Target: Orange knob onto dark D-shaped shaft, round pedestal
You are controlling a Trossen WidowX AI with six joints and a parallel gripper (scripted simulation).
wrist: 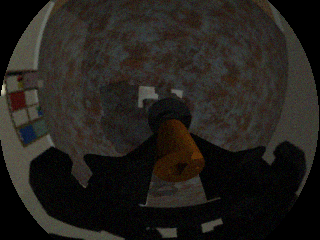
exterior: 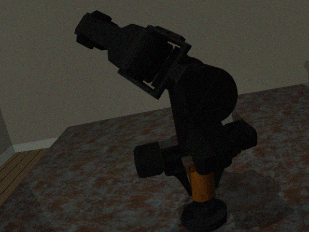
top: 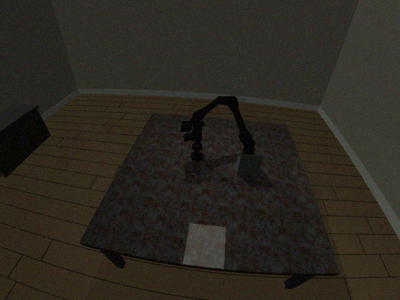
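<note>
Right now my gripper tip is 2 cm below the orange knob. From my gripper tip the other things lie so: dark round pedestal (4 cm below).
</note>
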